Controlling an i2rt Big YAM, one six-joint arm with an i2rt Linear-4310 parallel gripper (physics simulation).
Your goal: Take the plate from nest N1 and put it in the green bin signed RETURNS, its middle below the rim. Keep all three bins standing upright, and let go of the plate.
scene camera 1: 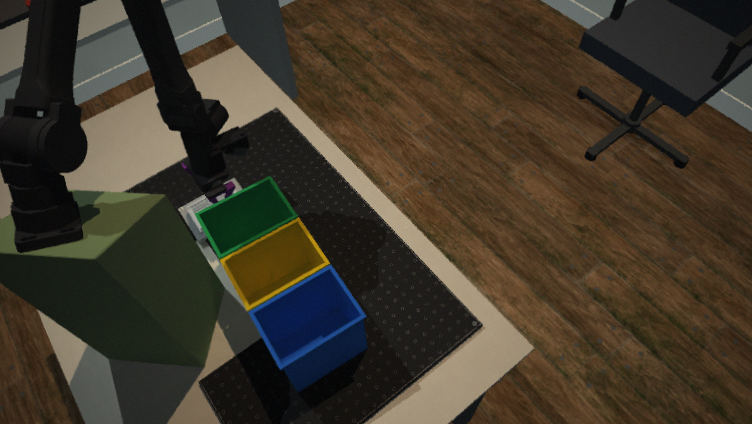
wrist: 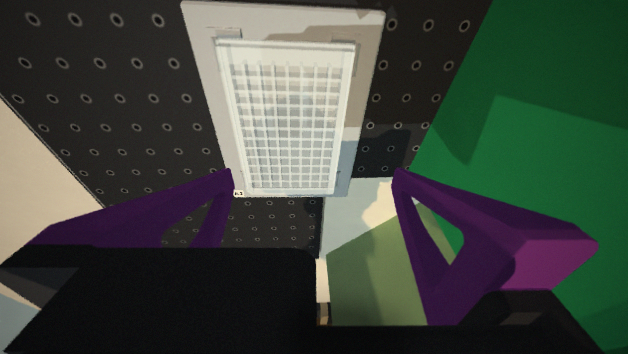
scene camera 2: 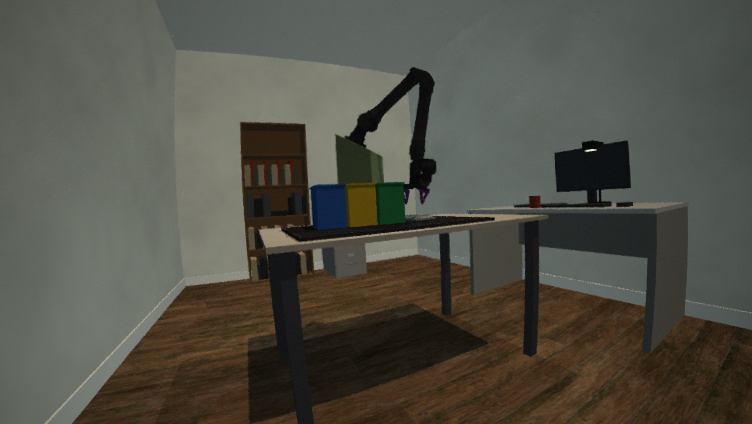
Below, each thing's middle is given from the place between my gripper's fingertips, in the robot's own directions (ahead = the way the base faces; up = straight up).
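Scene:
The white gridded plate (wrist: 287, 100) is 60 mm below my hand, and it is also 10 mm behind my hand and 10 mm to the left of it.

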